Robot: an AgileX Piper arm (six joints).
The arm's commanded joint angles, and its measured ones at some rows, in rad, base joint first. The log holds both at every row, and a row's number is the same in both.
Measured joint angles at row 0:
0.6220, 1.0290, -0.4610, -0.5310, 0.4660, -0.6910
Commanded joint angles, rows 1 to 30:
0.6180, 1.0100, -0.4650, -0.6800, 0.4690, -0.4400
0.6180, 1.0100, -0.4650, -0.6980, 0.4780, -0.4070
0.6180, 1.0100, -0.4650, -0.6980, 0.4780, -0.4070
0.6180, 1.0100, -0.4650, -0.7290, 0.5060, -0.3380
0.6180, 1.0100, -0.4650, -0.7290, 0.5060, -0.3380
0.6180, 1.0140, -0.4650, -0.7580, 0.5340, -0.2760
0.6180, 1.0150, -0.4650, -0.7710, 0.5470, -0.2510
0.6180, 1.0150, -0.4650, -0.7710, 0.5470, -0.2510
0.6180, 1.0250, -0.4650, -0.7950, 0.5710, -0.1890
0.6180, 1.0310, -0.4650, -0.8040, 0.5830, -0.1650
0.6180, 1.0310, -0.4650, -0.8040, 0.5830, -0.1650
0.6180, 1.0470, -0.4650, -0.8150, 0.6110, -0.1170
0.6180, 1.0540, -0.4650, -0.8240, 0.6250, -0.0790
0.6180, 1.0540, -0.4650, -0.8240, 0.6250, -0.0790
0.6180, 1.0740, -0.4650, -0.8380, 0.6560, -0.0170
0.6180, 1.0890, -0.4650, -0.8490, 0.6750, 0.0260
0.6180, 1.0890, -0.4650, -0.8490, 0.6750, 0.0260
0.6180, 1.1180, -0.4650, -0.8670, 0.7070, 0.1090
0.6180, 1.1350, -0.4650, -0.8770, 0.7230, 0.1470
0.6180, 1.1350, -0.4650, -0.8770, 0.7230, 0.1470
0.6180, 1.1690, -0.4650, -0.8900, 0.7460, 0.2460
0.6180, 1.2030, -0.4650, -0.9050, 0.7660, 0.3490
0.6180, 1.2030, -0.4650, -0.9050, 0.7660, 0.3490
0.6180, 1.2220, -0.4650, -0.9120, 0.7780, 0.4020
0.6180, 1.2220, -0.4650, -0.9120, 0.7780, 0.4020
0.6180, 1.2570, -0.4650, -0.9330, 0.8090, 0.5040
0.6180, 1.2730, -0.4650, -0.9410, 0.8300, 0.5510
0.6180, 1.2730, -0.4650, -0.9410, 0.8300, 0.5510
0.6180, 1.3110, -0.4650, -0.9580, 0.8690, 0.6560
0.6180, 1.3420, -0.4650, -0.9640, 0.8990, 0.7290
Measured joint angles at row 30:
0.6220, 1.3100, -0.4610, -0.8860, 0.8120, 0.6070
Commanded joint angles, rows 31 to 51:
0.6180, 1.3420, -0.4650, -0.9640, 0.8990, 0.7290
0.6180, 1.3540, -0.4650, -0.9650, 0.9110, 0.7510
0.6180, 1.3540, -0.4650, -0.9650, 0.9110, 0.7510
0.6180, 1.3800, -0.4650, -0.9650, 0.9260, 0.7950
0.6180, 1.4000, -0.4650, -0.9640, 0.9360, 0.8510
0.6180, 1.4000, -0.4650, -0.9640, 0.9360, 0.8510
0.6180, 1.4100, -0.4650, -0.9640, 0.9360, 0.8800
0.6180, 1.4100, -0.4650, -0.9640, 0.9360, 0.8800
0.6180, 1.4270, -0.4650, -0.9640, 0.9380, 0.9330
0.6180, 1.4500, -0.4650, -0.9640, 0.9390, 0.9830
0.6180, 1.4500, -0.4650, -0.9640, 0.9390, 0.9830
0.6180, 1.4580, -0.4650, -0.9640, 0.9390, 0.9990
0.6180, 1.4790, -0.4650, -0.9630, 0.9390, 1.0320
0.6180, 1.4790, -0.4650, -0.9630, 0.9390, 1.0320
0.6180, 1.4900, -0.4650, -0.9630, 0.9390, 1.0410
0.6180, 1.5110, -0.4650, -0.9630, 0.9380, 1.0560
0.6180, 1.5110, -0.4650, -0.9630, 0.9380, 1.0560
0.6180, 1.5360, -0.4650, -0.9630, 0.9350, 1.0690
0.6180, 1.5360, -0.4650, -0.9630, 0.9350, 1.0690
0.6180, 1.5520, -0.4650, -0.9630, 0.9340, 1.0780
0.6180, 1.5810, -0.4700, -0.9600, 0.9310, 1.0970
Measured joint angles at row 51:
0.6210, 1.5530, -0.4640, -0.9090, 0.8710, 1.0660
